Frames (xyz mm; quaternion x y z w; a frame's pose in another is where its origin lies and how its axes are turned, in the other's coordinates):
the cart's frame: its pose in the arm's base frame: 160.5 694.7 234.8 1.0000 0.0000 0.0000 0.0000
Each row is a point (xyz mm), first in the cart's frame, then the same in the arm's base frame.
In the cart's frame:
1: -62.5 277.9 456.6
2: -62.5 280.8 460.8
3: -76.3 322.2 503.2
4: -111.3 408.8 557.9
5: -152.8 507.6 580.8
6: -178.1 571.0 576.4
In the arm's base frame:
1: 98.0 416.8 -221.8
2: 98.0 413.9 -226.0
3: 84.2 372.5 -268.4
4: 49.2 285.9 -323.1
5: 7.7 187.1 -346.0
6: -17.6 123.7 -341.6

